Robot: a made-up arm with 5 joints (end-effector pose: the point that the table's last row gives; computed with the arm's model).
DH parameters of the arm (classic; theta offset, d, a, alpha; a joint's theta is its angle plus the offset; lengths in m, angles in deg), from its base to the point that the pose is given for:
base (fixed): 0 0.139 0 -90
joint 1: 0 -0.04 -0.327 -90
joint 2: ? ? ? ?
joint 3: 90 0.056 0.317 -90
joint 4: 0 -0.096 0.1 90
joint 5: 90 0.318 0.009 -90
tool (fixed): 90 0.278 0 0
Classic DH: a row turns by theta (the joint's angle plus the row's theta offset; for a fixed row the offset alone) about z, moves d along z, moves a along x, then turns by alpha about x.
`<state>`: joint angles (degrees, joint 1 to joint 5).
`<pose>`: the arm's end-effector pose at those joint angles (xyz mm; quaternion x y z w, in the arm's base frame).
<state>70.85 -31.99 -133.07 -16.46 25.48</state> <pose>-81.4 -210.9 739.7 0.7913 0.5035 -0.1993 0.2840</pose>
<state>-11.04 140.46 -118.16 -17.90 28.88</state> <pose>-83.9 124.4 273.6 0.3338 -0.6717 -0.5816 0.3150</pose>
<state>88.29 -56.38 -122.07 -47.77 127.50</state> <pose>304.0 -355.1 839.1 0.5555 0.2905 0.4705 0.6210</pose>
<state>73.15 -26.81 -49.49 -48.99 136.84</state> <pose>-320.9 166.0 1064.2 -0.1558 0.1894 0.8070 0.5372</pose>
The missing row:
joint 2: -90 0.085 0.081 90
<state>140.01 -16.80 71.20 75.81 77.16</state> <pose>-168.5 -453.5 825.7 -0.2263 -0.0411 0.6214 0.7489</pose>
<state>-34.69 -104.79 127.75 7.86 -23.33</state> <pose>-164.7 -400.5 99.6 -0.6027 -0.7017 0.3616 0.1166</pose>
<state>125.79 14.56 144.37 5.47 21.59</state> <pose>401.7 -118.5 771.8 0.4262 -0.1594 -0.8898 0.0341</pose>
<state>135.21 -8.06 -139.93 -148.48 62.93</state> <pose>253.2 -69.5 7.9 0.9532 0.0668 0.1959 0.2204</pose>
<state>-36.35 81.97 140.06 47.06 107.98</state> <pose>-896.4 13.7 -277.4 0.9150 -0.2966 -0.1413 0.2340</pose>
